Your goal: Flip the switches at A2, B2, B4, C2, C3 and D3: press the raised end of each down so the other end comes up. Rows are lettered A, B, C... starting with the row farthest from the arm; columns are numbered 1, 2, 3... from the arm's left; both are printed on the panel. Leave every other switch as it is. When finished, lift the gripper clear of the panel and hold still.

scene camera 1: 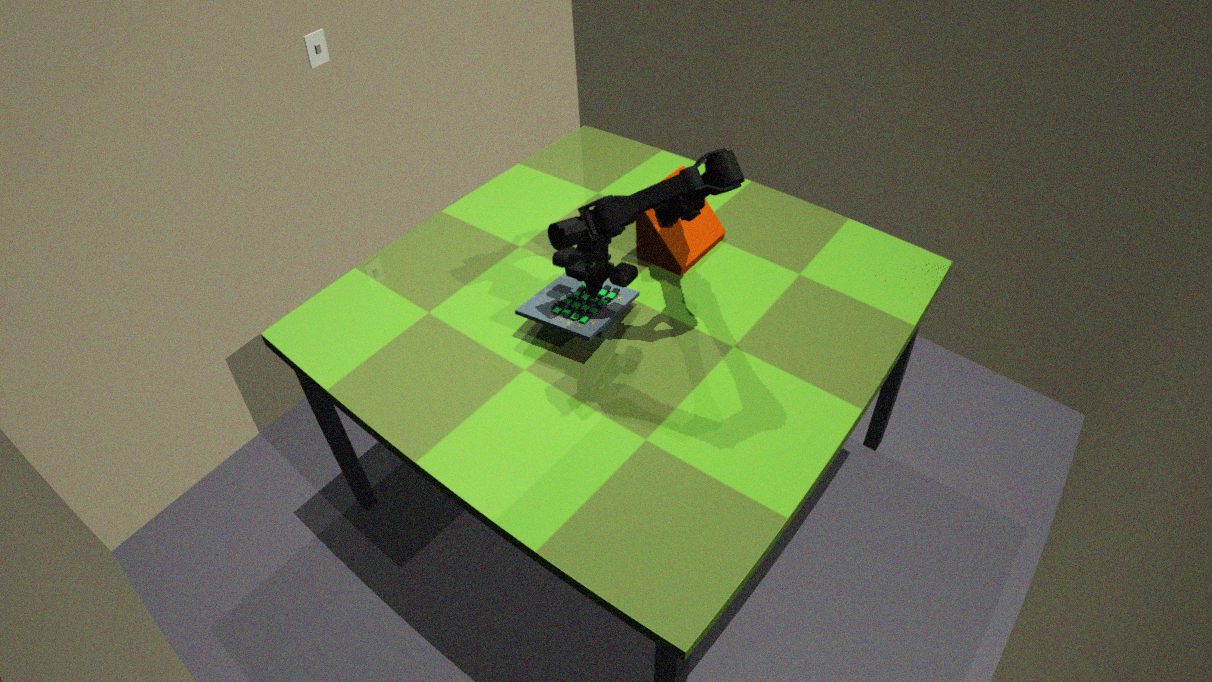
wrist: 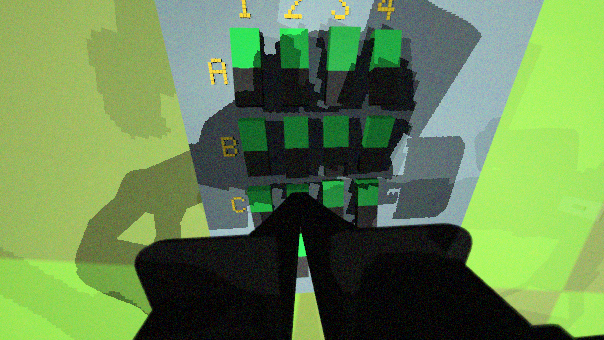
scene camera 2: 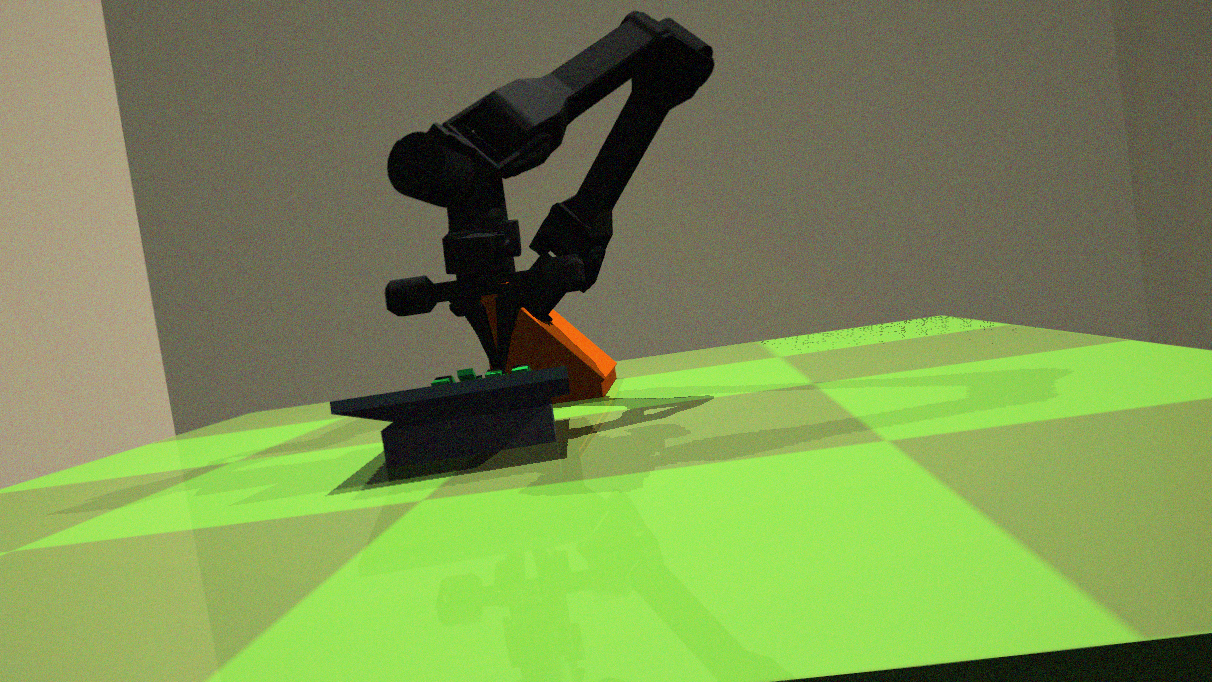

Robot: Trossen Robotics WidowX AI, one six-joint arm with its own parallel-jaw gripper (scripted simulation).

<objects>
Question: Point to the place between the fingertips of the gripper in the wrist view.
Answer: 298, 199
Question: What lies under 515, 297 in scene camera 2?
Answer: The gripper.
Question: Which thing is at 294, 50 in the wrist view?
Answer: A switch A2.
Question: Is the gripper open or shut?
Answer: Shut.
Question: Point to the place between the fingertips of the gripper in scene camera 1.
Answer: At 593, 297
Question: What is the gripper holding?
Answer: Nothing.
</objects>
